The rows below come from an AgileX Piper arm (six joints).
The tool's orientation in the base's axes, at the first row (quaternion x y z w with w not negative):
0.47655, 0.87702, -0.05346, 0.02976
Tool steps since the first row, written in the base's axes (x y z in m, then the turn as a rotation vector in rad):
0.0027, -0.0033, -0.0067, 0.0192, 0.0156, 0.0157
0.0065, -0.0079, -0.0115, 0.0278, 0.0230, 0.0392
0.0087, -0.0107, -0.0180, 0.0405, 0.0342, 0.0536
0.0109, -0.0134, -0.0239, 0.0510, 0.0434, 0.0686
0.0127, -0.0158, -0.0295, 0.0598, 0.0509, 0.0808
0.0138, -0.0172, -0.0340, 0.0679, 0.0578, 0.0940
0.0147, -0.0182, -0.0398, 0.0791, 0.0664, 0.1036
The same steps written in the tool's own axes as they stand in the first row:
-0.0035, 0.0009, 0.0071, 0.0009, 0.0235, -0.0175
-0.0089, 0.0019, 0.0124, 0.0000, 0.0332, -0.0417
-0.0118, 0.0027, 0.0192, 0.0009, 0.0489, -0.0573
-0.0146, 0.0035, 0.0254, 0.0013, 0.0617, -0.0733
-0.0170, 0.0041, 0.0312, 0.0015, 0.0724, -0.0863
-0.0183, 0.0045, 0.0359, 0.0015, 0.0820, -0.1003
-0.0190, 0.0051, 0.0417, 0.0016, 0.0955, -0.1108

